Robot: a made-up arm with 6 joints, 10 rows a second.
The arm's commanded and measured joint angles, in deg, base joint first. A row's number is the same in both.
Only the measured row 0 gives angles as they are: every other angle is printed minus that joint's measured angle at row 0.
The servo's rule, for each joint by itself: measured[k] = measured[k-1] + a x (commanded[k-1-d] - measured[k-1]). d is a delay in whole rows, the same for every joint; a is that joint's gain. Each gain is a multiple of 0.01, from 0.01 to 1. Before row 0 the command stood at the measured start. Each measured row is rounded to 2 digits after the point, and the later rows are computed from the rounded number. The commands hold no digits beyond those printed.
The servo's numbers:
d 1
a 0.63 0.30 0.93 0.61 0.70 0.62
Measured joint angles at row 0: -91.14, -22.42, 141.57, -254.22, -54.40, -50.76
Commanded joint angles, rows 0 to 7: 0.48, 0.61, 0.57, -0.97, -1.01, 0.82; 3.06, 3.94, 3.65, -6.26, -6.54, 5.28; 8.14, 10.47, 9.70, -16.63, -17.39, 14.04; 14.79, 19.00, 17.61, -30.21, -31.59, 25.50; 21.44, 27.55, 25.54, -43.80, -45.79, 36.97; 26.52, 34.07, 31.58, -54.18, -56.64, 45.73; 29.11, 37.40, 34.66, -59.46, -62.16, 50.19; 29.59, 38.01, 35.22, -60.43, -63.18, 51.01
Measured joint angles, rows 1 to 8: 0.00, 0.00, 0.00, 0.00, 0.00, 0.00; 0.30, 0.18, 0.53, -0.59, -0.71, 0.51; 2.04, 1.31, 3.43, -4.05, -4.79, 3.47; 5.88, 4.06, 9.26, -11.72, -13.61, 10.02; 11.49, 8.54, 17.03, -23.00, -26.20, 19.62; 17.76, 14.24, 24.94, -35.69, -39.91, 30.38; 23.28, 20.19, 31.12, -46.97, -51.62, 39.90; 26.95, 25.35, 34.41, -54.59, -59.00, 46.28
